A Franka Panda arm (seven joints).
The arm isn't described. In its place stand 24 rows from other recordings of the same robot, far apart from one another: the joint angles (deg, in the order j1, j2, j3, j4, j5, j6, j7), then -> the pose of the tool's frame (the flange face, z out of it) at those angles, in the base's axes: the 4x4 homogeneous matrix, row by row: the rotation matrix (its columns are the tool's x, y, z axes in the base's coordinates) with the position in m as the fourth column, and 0 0 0 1 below.
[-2.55, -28.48, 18.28, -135.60, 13.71, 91.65, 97.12] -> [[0.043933 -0.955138 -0.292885 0.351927], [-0.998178 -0.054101 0.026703 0.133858], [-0.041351 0.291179 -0.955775 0.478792], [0 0 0 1]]
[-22.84, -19.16, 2.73, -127.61, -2.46, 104.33, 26.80] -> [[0.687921 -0.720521 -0.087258 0.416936], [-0.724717 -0.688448 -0.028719 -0.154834], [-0.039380 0.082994 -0.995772 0.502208], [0 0 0 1]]
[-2.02, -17.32, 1.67, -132.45, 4.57, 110.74, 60.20] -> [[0.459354 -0.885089 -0.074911 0.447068], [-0.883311 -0.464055 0.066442 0.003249], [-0.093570 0.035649 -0.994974 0.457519], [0 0 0 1]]
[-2.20, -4.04, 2.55, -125.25, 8.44, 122.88, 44.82] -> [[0.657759 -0.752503 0.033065 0.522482], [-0.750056 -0.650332 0.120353 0.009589], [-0.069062 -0.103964 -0.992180 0.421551], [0 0 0 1]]
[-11.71, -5.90, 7.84, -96.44, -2.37, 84.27, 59.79] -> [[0.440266 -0.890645 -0.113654 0.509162], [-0.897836 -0.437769 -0.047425 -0.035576], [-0.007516 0.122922 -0.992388 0.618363], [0 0 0 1]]
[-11.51, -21.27, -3.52, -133.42, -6.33, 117.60, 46.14] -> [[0.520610 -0.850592 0.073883 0.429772], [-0.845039 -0.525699 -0.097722 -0.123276], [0.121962 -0.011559 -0.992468 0.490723], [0 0 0 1]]
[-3.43, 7.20, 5.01, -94.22, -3.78, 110.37, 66.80] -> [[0.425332 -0.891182 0.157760 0.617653], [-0.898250 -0.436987 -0.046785 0.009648], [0.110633 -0.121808 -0.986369 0.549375], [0 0 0 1]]
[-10.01, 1.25, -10.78, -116.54, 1.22, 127.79, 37.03] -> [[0.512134 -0.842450 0.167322 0.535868], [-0.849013 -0.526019 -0.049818 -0.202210], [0.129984 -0.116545 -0.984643 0.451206], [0 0 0 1]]
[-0.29, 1.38, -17.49, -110.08, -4.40, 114.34, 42.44] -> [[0.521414 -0.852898 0.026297 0.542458], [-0.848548 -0.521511 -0.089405 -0.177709], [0.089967 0.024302 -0.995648 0.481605], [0 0 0 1]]
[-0.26, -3.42, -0.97, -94.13, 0.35, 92.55, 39.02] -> [[0.762799 -0.645831 0.032245 0.539771], [-0.646312 -0.763046 0.006422 -0.011241], [0.020457 -0.025739 -0.999459 0.626973], [0 0 0 1]]
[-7.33, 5.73, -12.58, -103.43, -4.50, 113.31, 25.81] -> [[0.717399 -0.695549 0.039371 0.562563], [-0.688341 -0.716406 -0.113793 -0.204687], [0.107354 0.054535 -0.992724 0.492415], [0 0 0 1]]
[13.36, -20.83, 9.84, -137.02, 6.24, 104.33, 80.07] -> [[0.491469 -0.845320 -0.209505 0.373294], [-0.867889 -0.495361 -0.037239 0.171666], [-0.072302 0.200129 -0.977098 0.437124], [0 0 0 1]]
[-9.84, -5.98, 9.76, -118.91, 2.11, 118.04, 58.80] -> [[0.501667 -0.860589 0.087842 0.532358], [-0.864488 -0.502439 0.014705 0.003371], [0.031480 -0.083316 -0.996026 0.482688], [0 0 0 1]]
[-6.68, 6.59, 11.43, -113.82, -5.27, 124.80, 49.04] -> [[0.744077 -0.662718 0.084586 0.585460], [-0.661471 -0.748555 -0.046056 0.042536], [0.093839 -0.021683 -0.995351 0.415634], [0 0 0 1]]
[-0.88, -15.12, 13.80, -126.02, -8.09, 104.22, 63.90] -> [[0.658104 -0.749218 -0.074645 0.451351], [-0.743840 -0.631602 -0.218589 0.097321], [0.116625 0.199378 -0.972958 0.480992], [0 0 0 1]]
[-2.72, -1.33, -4.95, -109.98, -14.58, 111.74, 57.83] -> [[0.489688 -0.871315 0.031876 0.552408], [-0.842902 -0.482436 -0.238268 -0.091697], [0.222984 0.089809 -0.970676 0.506054], [0 0 0 1]]
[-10.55, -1.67, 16.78, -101.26, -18.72, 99.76, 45.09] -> [[0.807043 -0.588732 0.045566 0.554704], [-0.546207 -0.773611 -0.321222 0.033232], [0.224364 0.234351 -0.945907 0.566176], [0 0 0 1]]
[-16.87, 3.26, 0.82, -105.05, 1.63, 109.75, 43.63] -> [[0.496788 -0.867286 0.031898 0.559334], [-0.867872 -0.496405 0.019527 -0.158967], [-0.001101 -0.037384 -0.999300 0.496761], [0 0 0 1]]
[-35.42, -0.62, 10.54, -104.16, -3.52, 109.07, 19.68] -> [[0.721126 -0.689989 0.062396 0.515120], [-0.683898 -0.723357 -0.095070 -0.243341], [0.110731 0.025885 -0.993513 0.542193], [0 0 0 1]]
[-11.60, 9.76, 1.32, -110.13, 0.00, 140.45, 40.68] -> [[0.581882 -0.735896 0.346224 0.618668], [-0.769297 -0.636143 -0.059198 -0.112851], [0.263812 -0.231903 -0.936282 0.441353], [0 0 0 1]]
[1.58, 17.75, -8.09, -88.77, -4.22, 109.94, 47.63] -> [[0.607428 -0.792738 0.050957 0.656718], [-0.784555 -0.608739 -0.117941 -0.069434], [0.124516 0.031662 -0.991712 0.479332], [0 0 0 1]]
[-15.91, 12.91, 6.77, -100.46, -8.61, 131.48, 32.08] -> [[0.750132 -0.590668 0.297343 0.643298], [-0.578655 -0.803947 -0.137212 -0.112505], [0.320095 -0.069131 -0.944860 0.472730], [0 0 0 1]]
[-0.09, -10.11, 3.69, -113.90, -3.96, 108.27, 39.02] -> [[0.821014 -0.564858 0.082892 0.513736], [-0.560412 -0.825093 -0.071828 0.029112], [0.108966 0.012518 -0.993967 0.547398], [0 0 0 1]]
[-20.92, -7.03, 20.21, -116.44, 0.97, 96.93, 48.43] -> [[0.631187 -0.742674 -0.223690 0.496773], [-0.764940 -0.643755 -0.021101 0.000453], [-0.128331 0.184429 -0.974432 0.479530], [0 0 0 1]]
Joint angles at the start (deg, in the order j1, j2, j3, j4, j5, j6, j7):
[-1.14 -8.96 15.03 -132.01 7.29 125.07 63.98]
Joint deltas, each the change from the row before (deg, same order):
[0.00 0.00 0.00 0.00 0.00 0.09 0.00]
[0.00 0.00 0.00 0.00 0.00 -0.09 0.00]
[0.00 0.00 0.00 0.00 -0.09 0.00 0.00]
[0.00 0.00 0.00 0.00 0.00 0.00 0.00]
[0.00 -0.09 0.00 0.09 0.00 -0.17 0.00]
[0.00 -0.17 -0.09 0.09 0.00 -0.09 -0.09]
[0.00 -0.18 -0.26 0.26 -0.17 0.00 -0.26]
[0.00 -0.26 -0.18 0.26 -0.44 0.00 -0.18]
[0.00 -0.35 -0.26 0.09 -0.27 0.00 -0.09]
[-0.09 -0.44 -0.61 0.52 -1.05 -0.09 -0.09]
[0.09 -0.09 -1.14 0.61 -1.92 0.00 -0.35]
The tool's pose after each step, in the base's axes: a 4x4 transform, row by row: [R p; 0 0 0 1], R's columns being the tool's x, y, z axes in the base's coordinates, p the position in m. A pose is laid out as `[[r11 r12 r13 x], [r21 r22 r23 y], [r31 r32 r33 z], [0 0 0 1]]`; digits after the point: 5 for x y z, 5 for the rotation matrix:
[[0.58352 -0.81187 0.01913 0.47572], [-0.81081 -0.58111 0.07004 0.12417], [-0.04575 -0.05638 -0.99736 0.41144], [0 0 0 1]]
[[0.58354 -0.81190 0.01758 0.47556], [-0.81076 -0.58121 0.06978 0.12416], [-0.04644 -0.05497 -0.99741 0.41130], [0 0 0 1]]
[[0.58425 -0.81138 0.01780 0.47557], [-0.81031 -0.58198 0.06852 0.12410], [-0.04524 -0.05445 -0.99749 0.41130], [0 0 0 1]]
[[0.58425 -0.81138 0.01780 0.47557], [-0.81031 -0.58198 0.06852 0.12410], [-0.04524 -0.05445 -0.99749 0.41130], [0 0 0 1]]
[[0.58446 -0.81122 0.01795 0.47551], [-0.81017 -0.58219 0.06836 0.12419], [-0.04500 -0.05450 -0.99750 0.41249], [0 0 0 1]]
[[0.58474 -0.81095 0.02099 0.47566], [-0.81005 -0.58232 0.06863 0.12353], [-0.04343 -0.05714 -0.99742 0.41450], [0 0 0 1]]
[[0.58657 -0.80937 0.02924 0.47701], [-0.80901 -0.58386 0.06785 0.12157], [-0.03784 -0.06345 -0.99727 0.41816], [0 0 0 1]]
[[0.59040 -0.80615 0.03942 0.47807], [-0.80664 -0.58768 0.06301 0.12010], [-0.02763 -0.06899 -0.99723 0.42246], [0 0 0 1]]
[[0.59031 -0.80575 0.04796 0.47842], [-0.80692 -0.58760 0.06001 0.11784], [-0.02017 -0.07413 -0.99704 0.42619], [0 0 0 1]]
[[0.59002 -0.80468 0.06606 0.48099], [-0.80739 -0.58807 0.04795 0.11182], [0.00027 -0.08162 -0.99666 0.43414], [0 0 0 1]]
[[0.59408 -0.80009 0.08327 0.48522], [-0.80387 -0.59427 0.02520 0.10218], [0.02932 -0.08190 -0.99621 0.44028], [0 0 0 1]]

